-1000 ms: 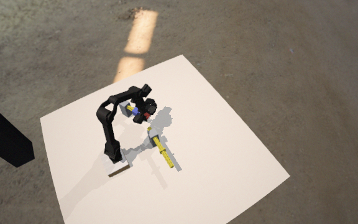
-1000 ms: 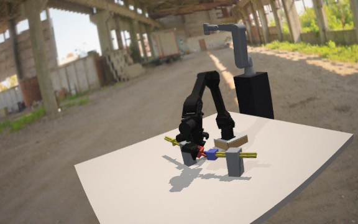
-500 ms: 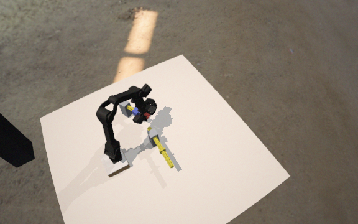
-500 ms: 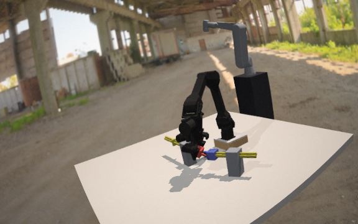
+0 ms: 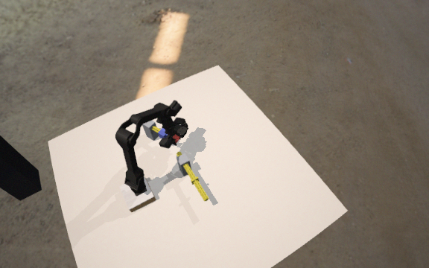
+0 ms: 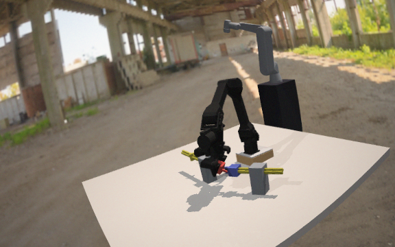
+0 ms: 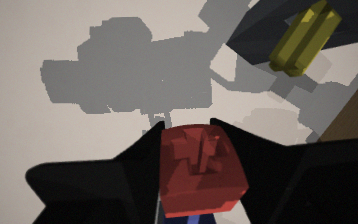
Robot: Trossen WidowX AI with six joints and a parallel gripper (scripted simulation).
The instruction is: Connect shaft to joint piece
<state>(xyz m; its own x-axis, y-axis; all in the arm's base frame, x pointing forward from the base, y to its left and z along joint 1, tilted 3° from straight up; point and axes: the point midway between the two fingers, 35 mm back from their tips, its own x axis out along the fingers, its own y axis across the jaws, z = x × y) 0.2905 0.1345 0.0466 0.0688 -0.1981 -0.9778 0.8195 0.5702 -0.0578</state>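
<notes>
The red square joint piece lies 30 mm above my gripper tip, 20 mm to the left of it and 10 mm behind it.
</notes>
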